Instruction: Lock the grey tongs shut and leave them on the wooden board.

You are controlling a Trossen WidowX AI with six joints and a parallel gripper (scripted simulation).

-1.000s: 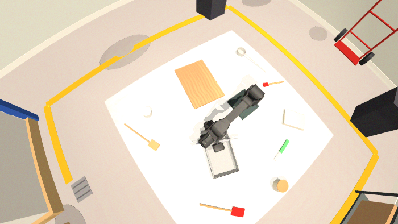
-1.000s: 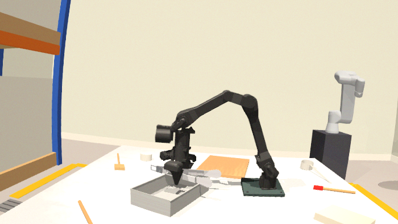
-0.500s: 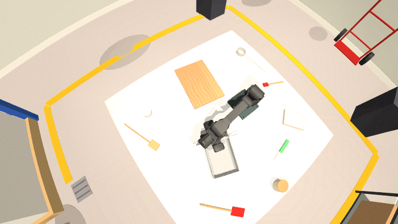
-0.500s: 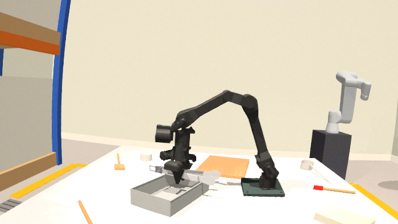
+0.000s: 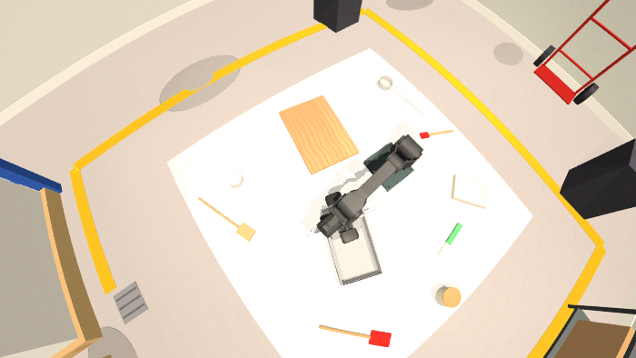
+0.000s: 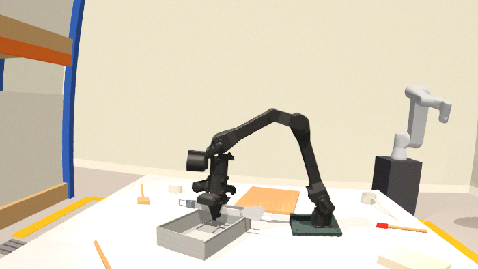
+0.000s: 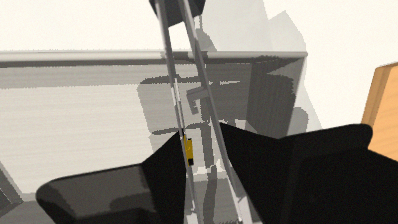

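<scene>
Right now the grey roasting tin is 2 cm ahead of my gripper tip and 9 cm to the left of it. The rest, counted from my gripper tip: yellow mark: 1 cm ahead, 1 cm to the left, 4 cm above; red-headed spatula: 23 cm ahead, 39 cm to the left, 3 cm below; wooden board: 22 cm behind, 37 cm to the right, 3 cm below.
</scene>
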